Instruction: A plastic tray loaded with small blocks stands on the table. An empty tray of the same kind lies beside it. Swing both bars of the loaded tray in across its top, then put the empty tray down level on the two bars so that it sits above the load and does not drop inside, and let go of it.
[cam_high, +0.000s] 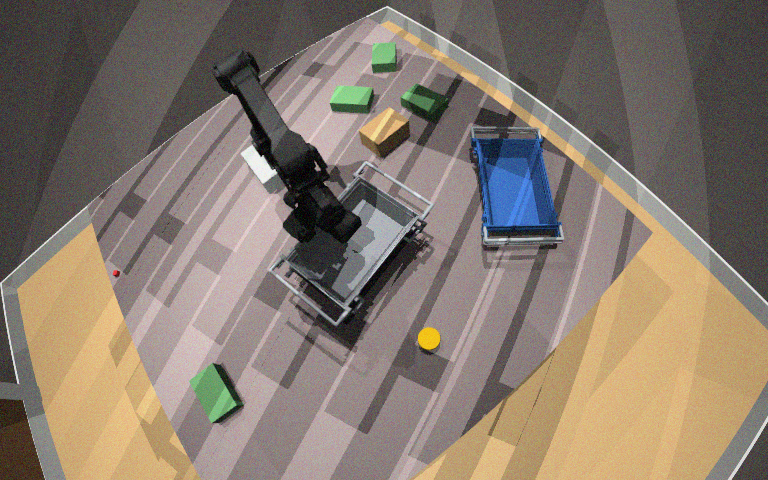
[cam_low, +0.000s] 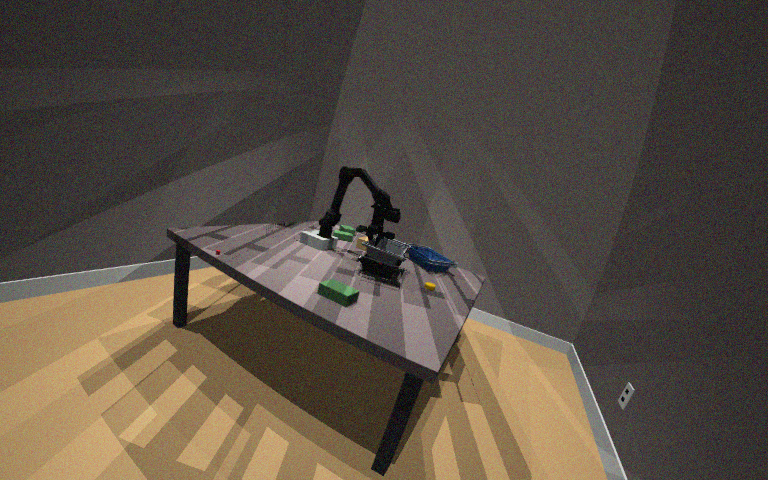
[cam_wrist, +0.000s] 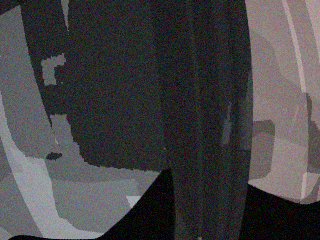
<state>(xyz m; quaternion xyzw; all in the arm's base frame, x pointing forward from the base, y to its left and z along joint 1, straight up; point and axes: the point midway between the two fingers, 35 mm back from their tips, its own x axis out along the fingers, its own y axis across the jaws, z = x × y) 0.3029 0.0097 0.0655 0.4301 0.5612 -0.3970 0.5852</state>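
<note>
Now: gripper tip 70 mm short of the grey tray, 20 mm to the right of it and 30 mm below it. Also, from my gripper tip: yellow disc (330 mm ahead, 40 mm to the left, 80 mm below); then orange block (210 mm behind, 280 mm to the left, 60 mm below).
</note>
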